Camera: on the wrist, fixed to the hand. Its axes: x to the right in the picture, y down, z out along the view.
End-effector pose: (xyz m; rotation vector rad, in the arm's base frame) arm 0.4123 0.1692 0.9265 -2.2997 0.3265 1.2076
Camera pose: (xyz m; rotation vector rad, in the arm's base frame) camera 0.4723 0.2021 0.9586 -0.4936 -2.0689 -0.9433
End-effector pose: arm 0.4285 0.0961 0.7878 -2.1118 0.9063 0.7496
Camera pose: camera 0.4925 0.0949 0.8279 -1.1204 -2.1276 -1.2648
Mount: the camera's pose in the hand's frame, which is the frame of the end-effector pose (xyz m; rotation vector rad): 0.0090 -0.0643 -0.0387 -0.1038 0.4500 -3.1001
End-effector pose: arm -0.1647 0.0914 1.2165 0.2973 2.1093 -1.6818
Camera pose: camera -0.2071 0.1122 1.2755 1.4923 -0.3540 0.3815
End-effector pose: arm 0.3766 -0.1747 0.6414 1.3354 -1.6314 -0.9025
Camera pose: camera 0.4364 -0.1962 0.6004 -1.8614 -1.6222 0.9665
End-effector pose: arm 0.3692 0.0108 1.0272 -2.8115 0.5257 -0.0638
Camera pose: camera 0.3963 0.0549 1.0823 0.5533 2.8150 0.8140
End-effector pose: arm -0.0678 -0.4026 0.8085 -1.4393 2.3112 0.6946
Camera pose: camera -0.0147 -0.4549 0.8212 -2.4846 -1.4151 -0.6120
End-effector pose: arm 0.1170 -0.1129 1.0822 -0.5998 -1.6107 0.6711
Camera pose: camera 0.1534 -0.1479 1.1385 1.5976 -0.4641 -1.6759
